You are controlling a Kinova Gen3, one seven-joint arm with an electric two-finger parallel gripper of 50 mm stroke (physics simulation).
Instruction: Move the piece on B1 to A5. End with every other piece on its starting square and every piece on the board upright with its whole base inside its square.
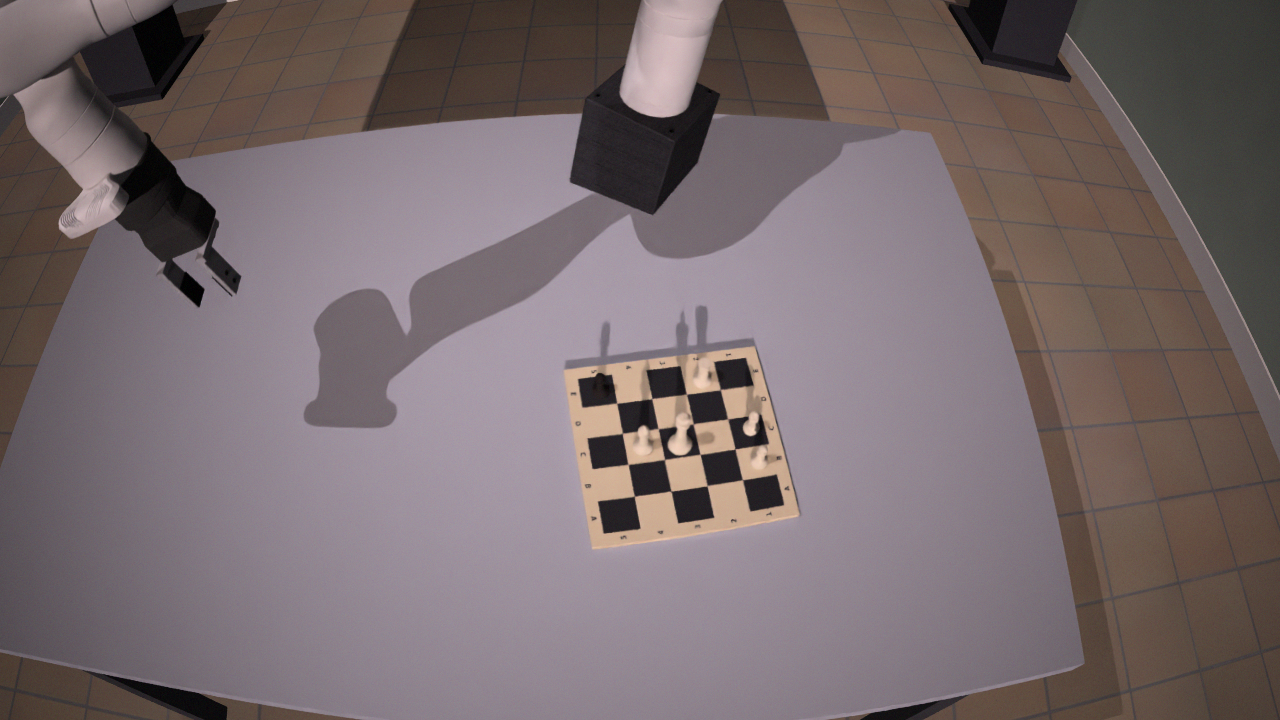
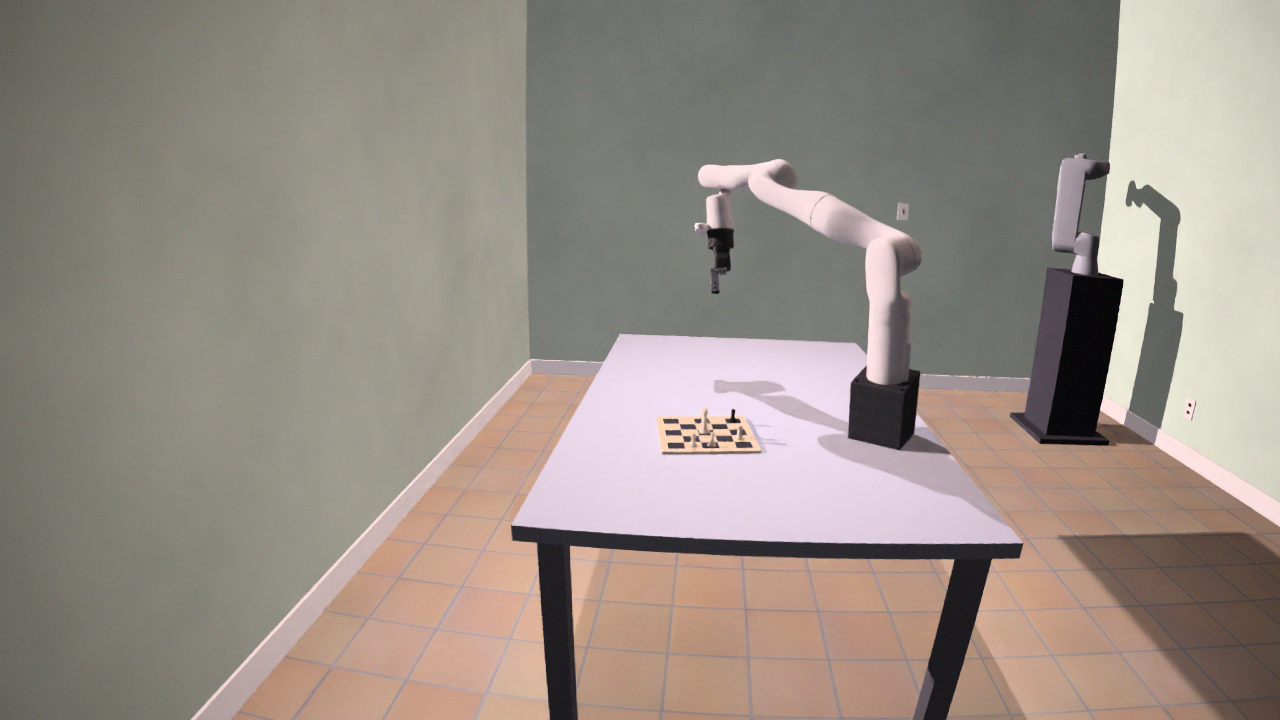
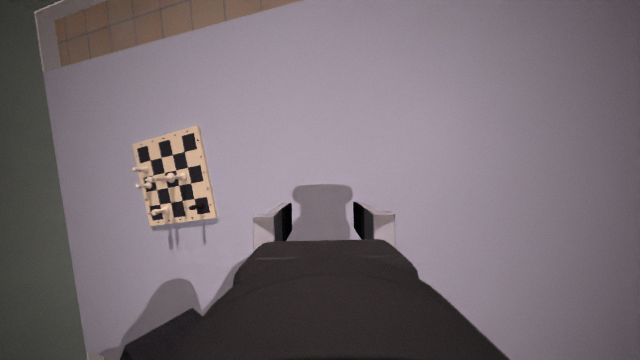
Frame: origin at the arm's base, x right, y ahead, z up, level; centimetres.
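Where they show: gripper, fingertip midpoint: (image 1: 217, 292) (image 2: 715, 292) (image 3: 322, 216); arm's base, origin of the base link: (image 1: 654, 94) (image 2: 886, 376).
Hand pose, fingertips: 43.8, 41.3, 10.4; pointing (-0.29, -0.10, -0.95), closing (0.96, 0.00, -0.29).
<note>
Each offset is from my fingertips to the centre of the thing, as dx, dy, dz. "*": to the spot under its first point. Level surfaces: height alone.
A small white pawn @(-54.7, +2.7, -23.8) (image 1: 759, 458) (image 2: 693, 440) (image 3: 141, 170) stands upright on light square B1 of the chessboard (image 1: 582, 528) (image 2: 660, 436) (image 3: 213, 212). Dark square A5 @(* -39.9, +8.9, -25.4) (image 1: 618, 515) (image 3: 189, 142) is a corner square with no piece on it. White pawns stand on C1 @(-54.1, -1.5, -23.8) (image 1: 751, 424) (image 2: 712, 440) and C4 @(-42.4, +0.8, -23.2) (image 1: 642, 441). A tall white piece @(-46.3, +0.5, -22.2) (image 1: 681, 436) (image 2: 704, 420) stands on C3, a white piece @(-49.0, -7.7, -23.7) (image 1: 703, 374) (image 2: 740, 432) on E2, and a black piece @(-37.9, -6.1, -23.8) (image 1: 601, 385) (image 2: 733, 416) on E5. My gripper (image 1: 217, 297) (image 2: 715, 291) (image 3: 322, 216) is open and empty, high above the table and away from the board.
The board lies on the grey table @(dz -26.0) (image 1: 402, 537) (image 2: 626, 492) (image 3: 450, 125). My arm's black base block (image 1: 617, 152) (image 2: 881, 411) stands at the table's edge, beyond row E. Another arm on a black pedestal (image 2: 1069, 358) stands on the floor away from the table.
</note>
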